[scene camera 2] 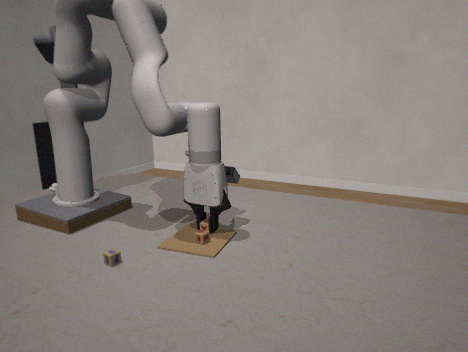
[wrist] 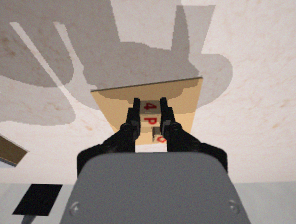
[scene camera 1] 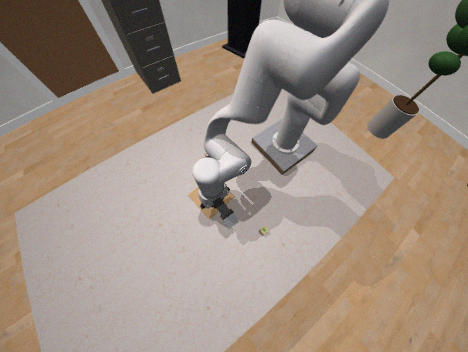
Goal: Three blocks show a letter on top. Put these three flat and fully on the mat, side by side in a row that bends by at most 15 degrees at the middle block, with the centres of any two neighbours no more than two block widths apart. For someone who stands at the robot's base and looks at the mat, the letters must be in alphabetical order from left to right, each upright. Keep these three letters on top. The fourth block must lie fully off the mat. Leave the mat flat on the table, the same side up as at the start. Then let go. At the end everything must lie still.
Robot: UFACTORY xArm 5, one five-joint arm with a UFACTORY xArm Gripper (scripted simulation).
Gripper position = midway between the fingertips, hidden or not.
Note:
In view: my gripper (scene camera 2: 207,230) and a tan mat (scene camera 2: 183,241).
The tan mat is seen too in the wrist view (wrist: 182,95). My gripper also shows in the wrist view (wrist: 150,105).

